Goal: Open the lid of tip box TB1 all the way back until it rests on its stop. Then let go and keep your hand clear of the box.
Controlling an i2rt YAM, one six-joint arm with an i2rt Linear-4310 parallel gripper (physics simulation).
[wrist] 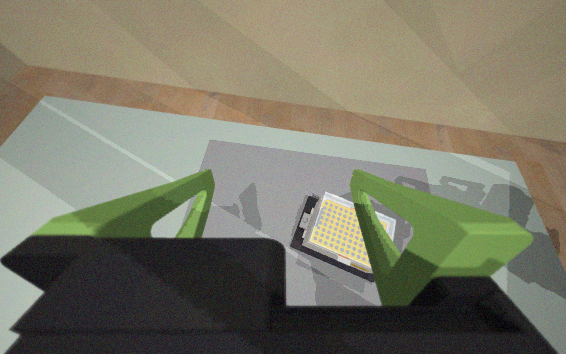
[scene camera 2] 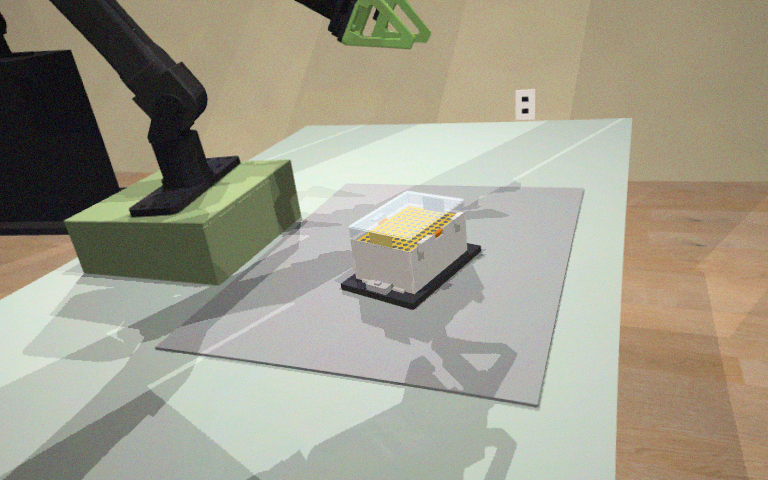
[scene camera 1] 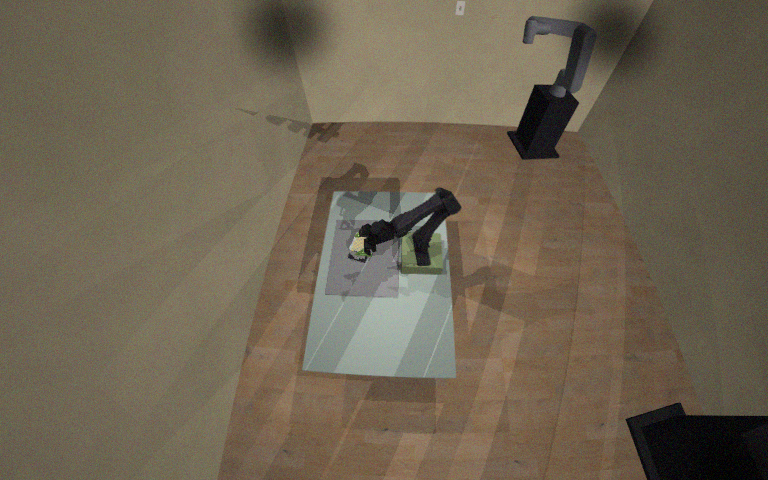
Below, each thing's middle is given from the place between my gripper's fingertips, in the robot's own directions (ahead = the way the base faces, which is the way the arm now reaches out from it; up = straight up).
Right now the tip box lid [scene camera 2: 402, 222] is 10 mm behind my hand, 120 mm to the right of it and 180 mm below it. Also, from my hand: grey mat [wrist: 260, 192] (30 mm behind, 80 mm to the right, 250 mm below).
